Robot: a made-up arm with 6 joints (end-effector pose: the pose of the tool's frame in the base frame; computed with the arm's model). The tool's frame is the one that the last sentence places. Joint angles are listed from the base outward.
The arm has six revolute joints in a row. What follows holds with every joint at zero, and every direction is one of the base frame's. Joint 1 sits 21.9 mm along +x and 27.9 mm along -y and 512.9 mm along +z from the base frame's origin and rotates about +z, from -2.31 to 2.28 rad. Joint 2 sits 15.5 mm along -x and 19.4 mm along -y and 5.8 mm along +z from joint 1 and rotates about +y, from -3.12 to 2.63 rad. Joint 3 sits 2.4 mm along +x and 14.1 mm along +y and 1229.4 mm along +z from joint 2 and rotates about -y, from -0.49 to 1.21 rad. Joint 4 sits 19.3 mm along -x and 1.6 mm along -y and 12.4 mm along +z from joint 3 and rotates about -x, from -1.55 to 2.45 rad. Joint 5 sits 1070.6 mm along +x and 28.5 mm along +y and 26.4 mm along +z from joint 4 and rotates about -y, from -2.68 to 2.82 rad. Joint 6 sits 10 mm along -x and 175.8 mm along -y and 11.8 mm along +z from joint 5 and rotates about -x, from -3.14 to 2.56 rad. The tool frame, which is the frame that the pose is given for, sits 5.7 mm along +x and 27 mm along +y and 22.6 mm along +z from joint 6; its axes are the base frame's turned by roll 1.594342, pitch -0.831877 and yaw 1.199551 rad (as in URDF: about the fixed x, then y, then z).
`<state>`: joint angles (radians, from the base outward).
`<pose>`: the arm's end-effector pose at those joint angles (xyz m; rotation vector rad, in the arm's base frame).
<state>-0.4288 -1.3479 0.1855 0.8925 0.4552 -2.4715</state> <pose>-1.2460 0.4476 1.8413 -0.4227 -0.3321 -2.7404</pose>
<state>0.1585 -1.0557 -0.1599 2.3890 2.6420 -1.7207</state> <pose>-0.5310 0.0006 2.0219 -0.3927 -2.9419 -0.7191</pose>
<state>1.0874 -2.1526 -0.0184 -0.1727 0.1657 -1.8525</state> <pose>-0.5681 -1.5619 0.7057 0.4101 -0.1792 -0.8009</pose>
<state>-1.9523 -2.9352 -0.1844 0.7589 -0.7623 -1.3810</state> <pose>0.4386 1.2386 -0.4301 -0.8024 -0.1389 1.4406</pose>
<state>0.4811 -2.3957 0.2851 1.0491 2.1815 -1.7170</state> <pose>-1.5694 -0.9613 -0.0740 -2.0428 0.9966 1.0234</pose>
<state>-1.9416 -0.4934 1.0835 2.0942 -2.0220 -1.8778</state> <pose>0.3868 0.6451 2.6824 -1.9703 -1.3096 0.2582</pose>
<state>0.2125 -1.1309 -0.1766 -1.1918 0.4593 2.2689</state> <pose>-0.3698 -0.1786 1.8363 0.5786 -0.2025 1.2670</pose>
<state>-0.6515 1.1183 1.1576 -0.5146 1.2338 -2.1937</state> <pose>1.6014 -1.4577 1.0431 -0.0367 0.7377 -2.0533</pose>
